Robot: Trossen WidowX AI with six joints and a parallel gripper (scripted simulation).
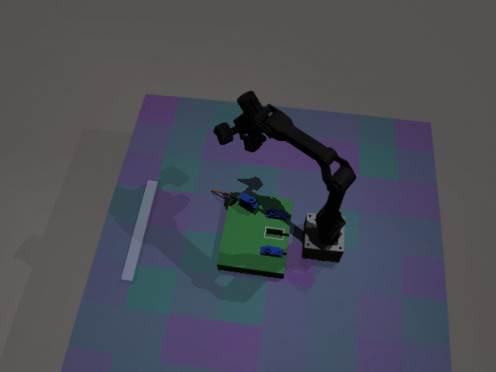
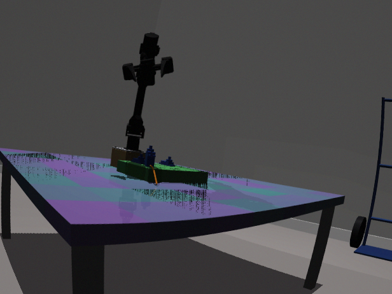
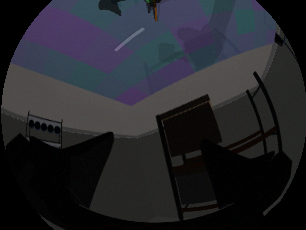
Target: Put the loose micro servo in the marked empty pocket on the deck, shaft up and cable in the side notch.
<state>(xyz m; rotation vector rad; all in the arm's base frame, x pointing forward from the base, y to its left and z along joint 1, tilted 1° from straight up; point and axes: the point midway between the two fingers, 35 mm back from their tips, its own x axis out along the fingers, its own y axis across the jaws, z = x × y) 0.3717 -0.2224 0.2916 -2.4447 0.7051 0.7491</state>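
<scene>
Now: the green deck 10 cm behind my gripper tip, 22 cm to the left of it and 33 cm below it.
</scene>
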